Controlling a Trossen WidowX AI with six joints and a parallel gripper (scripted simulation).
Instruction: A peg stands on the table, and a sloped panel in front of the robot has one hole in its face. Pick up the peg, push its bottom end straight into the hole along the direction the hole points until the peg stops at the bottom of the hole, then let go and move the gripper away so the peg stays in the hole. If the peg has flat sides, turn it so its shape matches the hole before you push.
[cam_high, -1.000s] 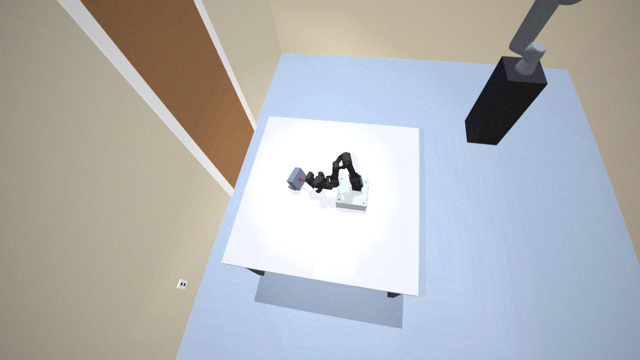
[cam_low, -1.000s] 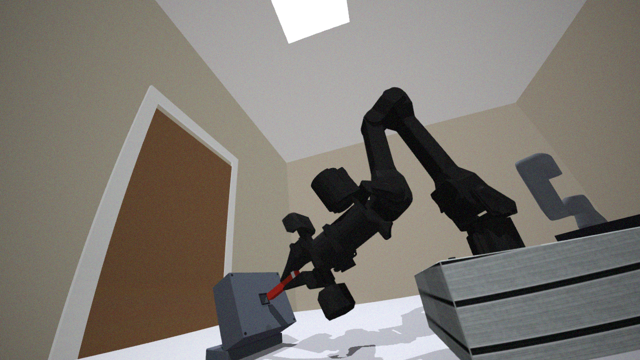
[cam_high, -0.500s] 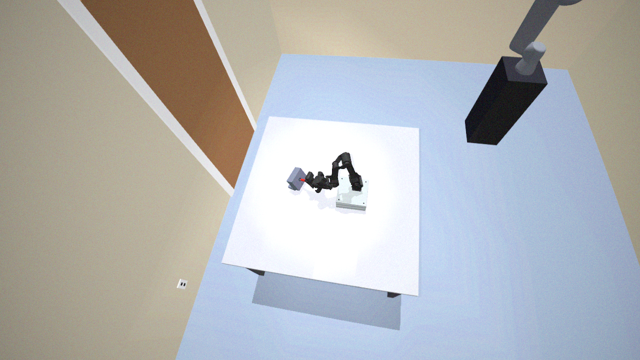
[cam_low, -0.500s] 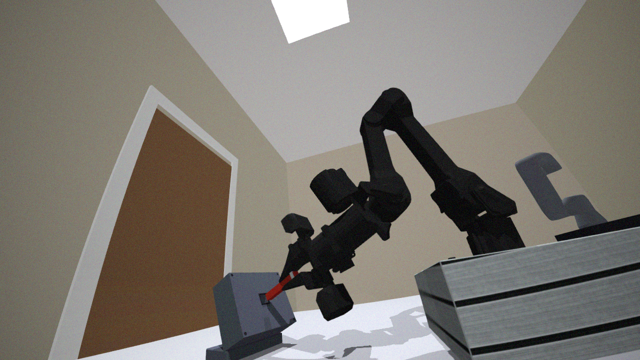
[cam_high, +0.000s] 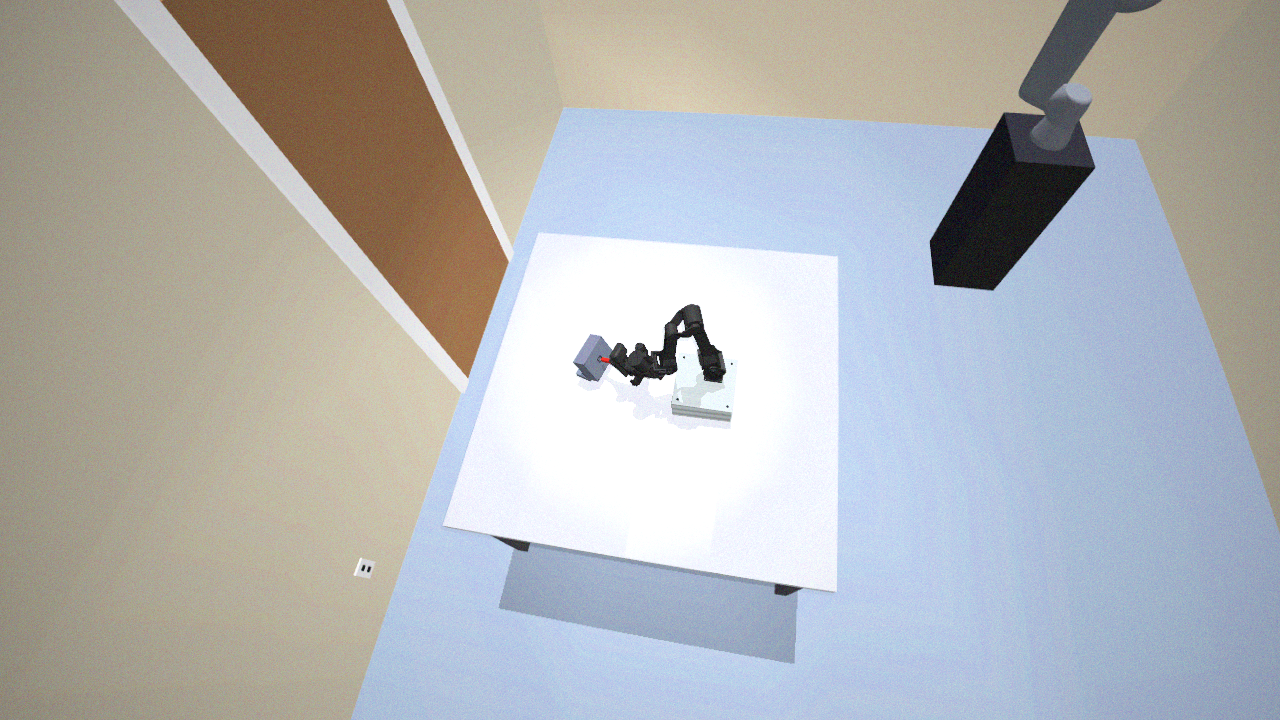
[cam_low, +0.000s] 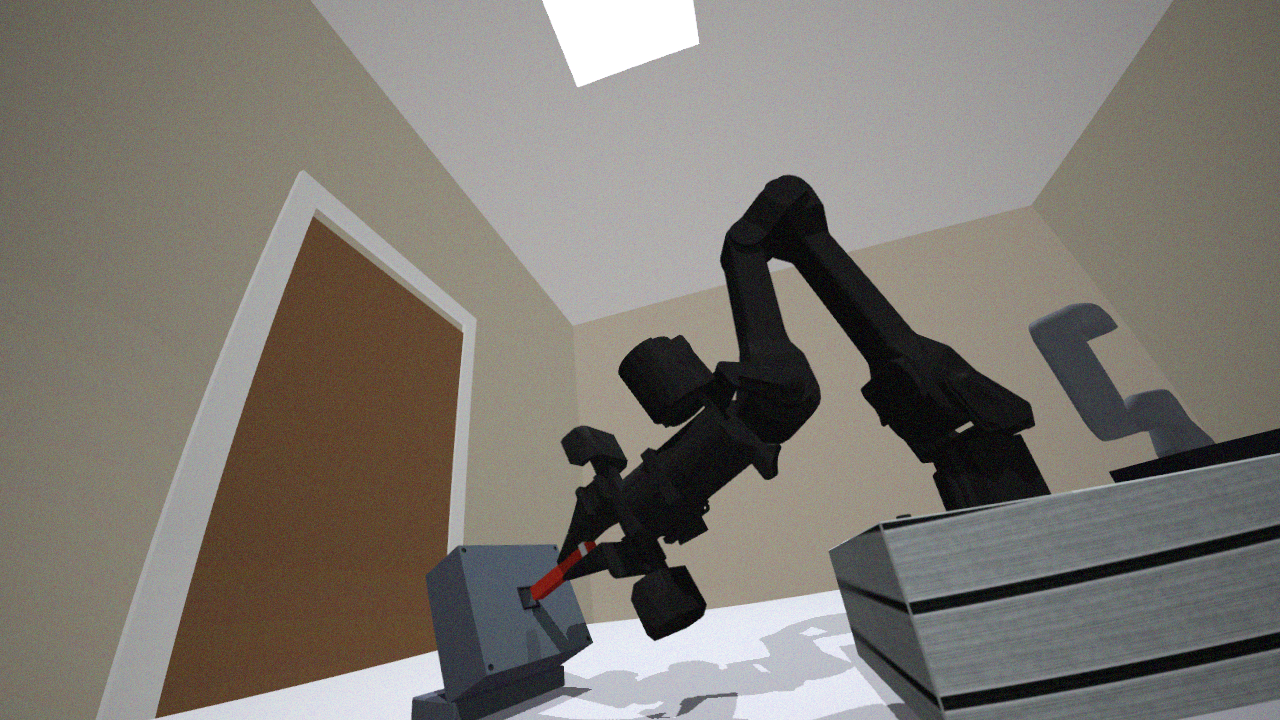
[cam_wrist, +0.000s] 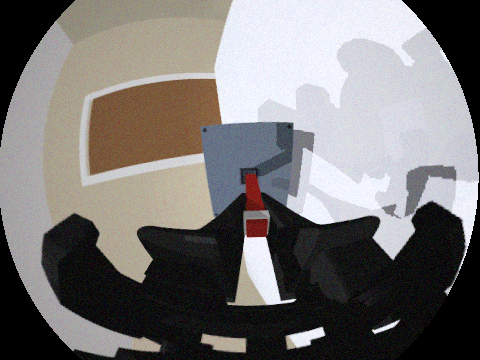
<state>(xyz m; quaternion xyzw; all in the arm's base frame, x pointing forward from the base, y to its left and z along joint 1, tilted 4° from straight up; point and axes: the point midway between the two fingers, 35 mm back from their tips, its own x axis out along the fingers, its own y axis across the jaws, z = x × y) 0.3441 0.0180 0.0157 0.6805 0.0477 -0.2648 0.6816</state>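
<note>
My gripper tip is 7 cm short of the sloped panel, 3 cm above it and 2 cm to the left of it. Round my gripper tip: red peg: 1 cm behind, 1 cm above.
</note>
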